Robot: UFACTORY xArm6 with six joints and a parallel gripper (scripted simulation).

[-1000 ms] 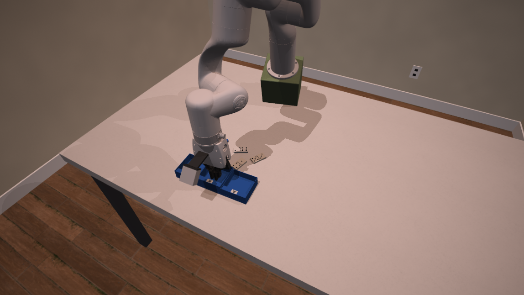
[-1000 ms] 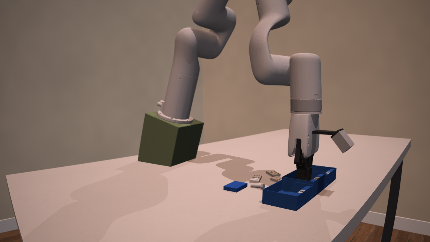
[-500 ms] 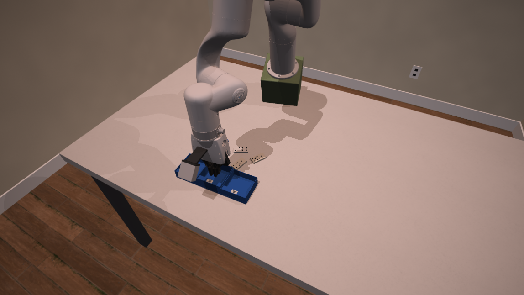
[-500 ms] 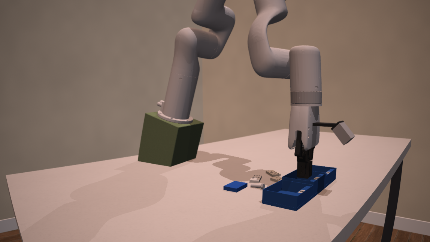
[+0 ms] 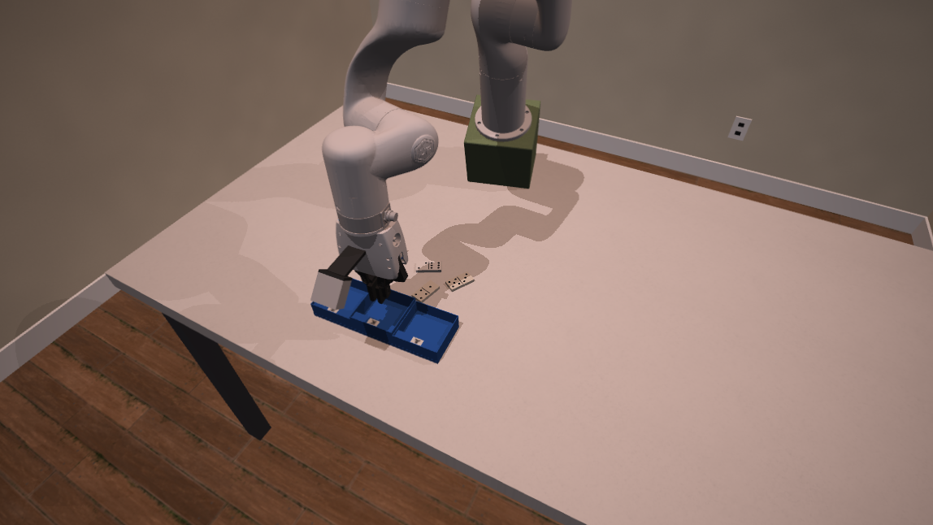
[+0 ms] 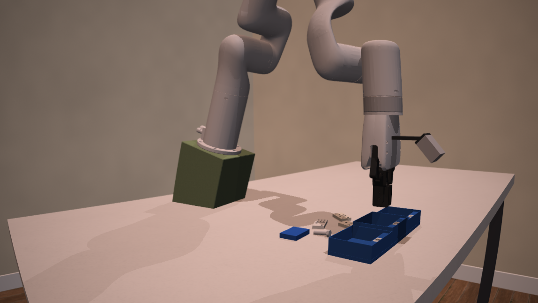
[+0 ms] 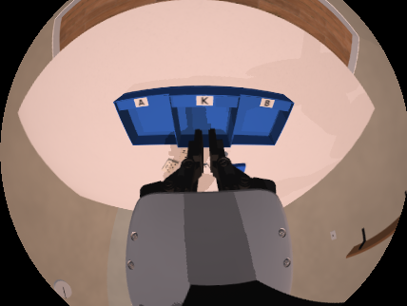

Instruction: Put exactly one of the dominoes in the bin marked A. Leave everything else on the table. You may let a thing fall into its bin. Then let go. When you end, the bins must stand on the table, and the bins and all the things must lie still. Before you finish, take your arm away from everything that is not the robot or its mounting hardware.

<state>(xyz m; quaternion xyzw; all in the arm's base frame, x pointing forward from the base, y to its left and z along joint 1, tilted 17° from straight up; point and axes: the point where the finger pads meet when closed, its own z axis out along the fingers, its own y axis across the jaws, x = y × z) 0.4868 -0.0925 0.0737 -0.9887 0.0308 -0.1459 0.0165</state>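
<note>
Right now the white domino is 8 cm behind my hand, 5 cm to the left of it and 8 cm below it. Round my hand: joined blue bins (7 cm below); grey bolt (11 cm behind, 3 cm to the right, 8 cm below); flat blue block (16 cm behind, 6 cm to the right, 8 cm below).
</note>
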